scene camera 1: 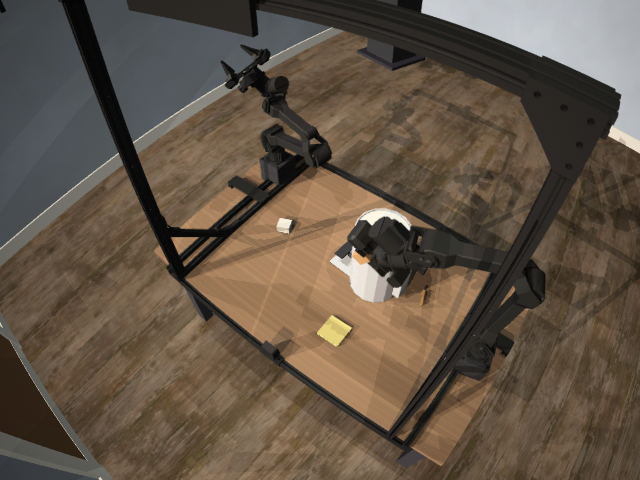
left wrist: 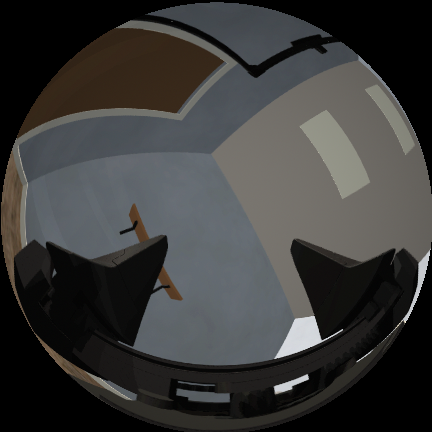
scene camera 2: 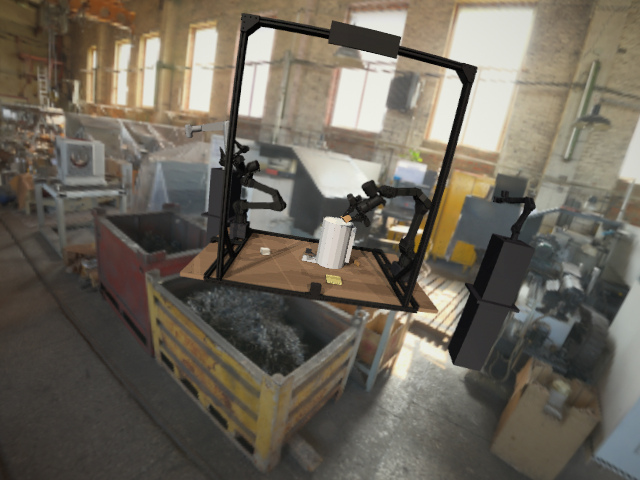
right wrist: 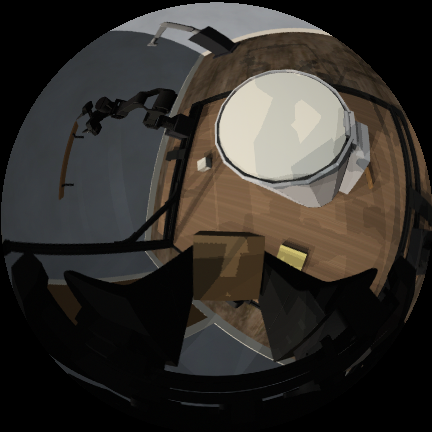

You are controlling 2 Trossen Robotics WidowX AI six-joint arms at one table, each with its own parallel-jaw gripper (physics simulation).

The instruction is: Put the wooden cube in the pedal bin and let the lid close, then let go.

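Frame: origin at the left arm's base, x ahead, y left, z up, level; metres.
Where they show: left gripper, fingertip midpoint: (scene camera 1: pixel 230 53) (left wrist: pixel 232 244) (scene camera 2: pixel 226 142) (right wrist: pixel 78 125); right gripper, fingertip midpoint: (scene camera 1: pixel 360 253) (scene camera 2: pixel 344 219) (right wrist: pixel 224 251); left arm's base, origin of the base link: (scene camera 1: pixel 277 157) (scene camera 2: pixel 240 222) (right wrist: pixel 171 123); right arm's base, origin of the base link: (scene camera 1: pixel 478 351) (scene camera 2: pixel 404 264).
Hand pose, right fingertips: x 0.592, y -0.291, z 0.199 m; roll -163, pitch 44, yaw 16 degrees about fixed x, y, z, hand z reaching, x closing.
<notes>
Things, the pixels of their top centre, and the offset from my right fingertips.
- white pedal bin, middle of its top: (right wrist: pixel 273 109) (scene camera 1: pixel 384 230) (scene camera 2: pixel 338 221) dy +0.135, dx -0.013, dz -0.047 m
- wooden cube, middle of its top: (right wrist: pixel 192 271) (scene camera 1: pixel 364 248) (scene camera 2: pixel 347 213) dy -0.001, dx +0.009, dz +0.033 m
- small white block, middle of its top: (scene camera 1: pixel 284 223) (right wrist: pixel 200 163) (scene camera 2: pixel 265 248) dy +0.110, dx -0.390, dz -0.275 m
- yellow pad, middle of its top: (right wrist: pixel 288 262) (scene camera 1: pixel 334 330) (scene camera 2: pixel 333 278) dy -0.095, dx +0.000, dz -0.293 m
- thin orange stick, middle of its top: (right wrist: pixel 369 176) (scene camera 1: pixel 423 295) dy +0.170, dx +0.152, dz -0.279 m
The white pedal bin (scene camera 1: pixel 373 287) (scene camera 2: pixel 332 248) (right wrist: pixel 285 125) stands upright on the table. Its pale lid lies flat on the rim in the right wrist view. Its dark pedal (scene camera 1: pixel 342 251) (scene camera 2: pixel 309 251) is at the left of its base. My right gripper (scene camera 1: pixel 361 257) (scene camera 2: pixel 346 219) (right wrist: pixel 224 251) is shut on the wooden cube (scene camera 1: pixel 360 258) (scene camera 2: pixel 347 218) (right wrist: pixel 220 260). It holds the cube near the bin's top, off to one side of the lid in the right wrist view. My left gripper (scene camera 1: pixel 232 55) (left wrist: pixel 232 244) is open and empty, raised far from the bin.
A small white block (scene camera 1: pixel 283 225) (scene camera 2: pixel 265 251) (right wrist: pixel 203 163) lies left of the bin. A yellow pad (scene camera 1: pixel 334 330) (scene camera 2: pixel 333 279) (right wrist: pixel 292 256) lies in front of it. A thin orange stick (scene camera 1: pixel 423 295) (right wrist: pixel 369 177) lies at the right. A black frame surrounds the table.
</notes>
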